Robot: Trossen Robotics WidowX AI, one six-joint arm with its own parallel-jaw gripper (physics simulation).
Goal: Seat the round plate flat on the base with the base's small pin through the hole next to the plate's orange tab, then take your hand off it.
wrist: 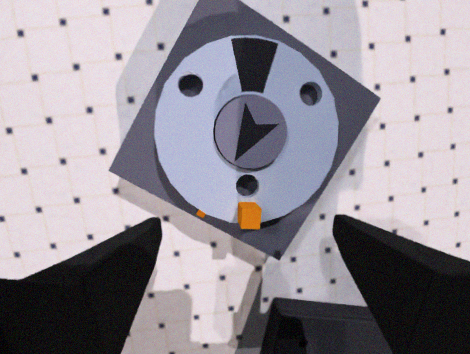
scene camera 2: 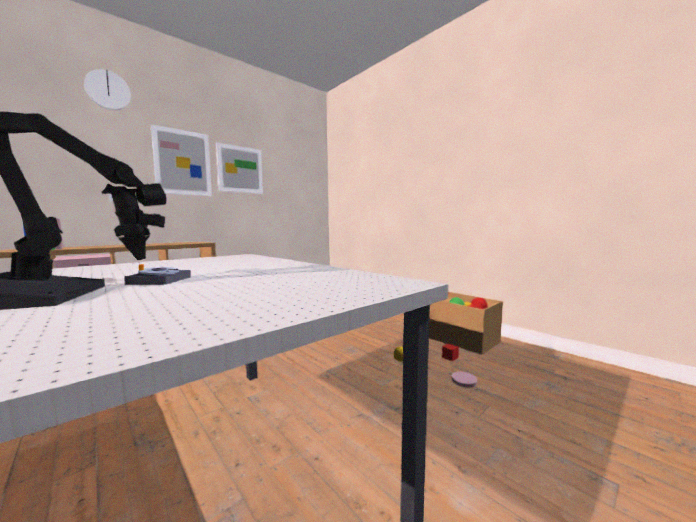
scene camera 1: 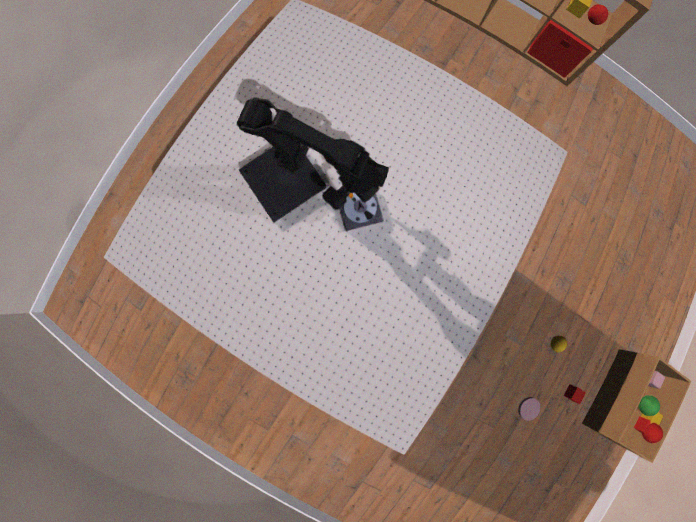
Note:
The pictures show: my gripper, a dark square base and a round hub.
My gripper shows as well in the wrist view and in scene camera 1.

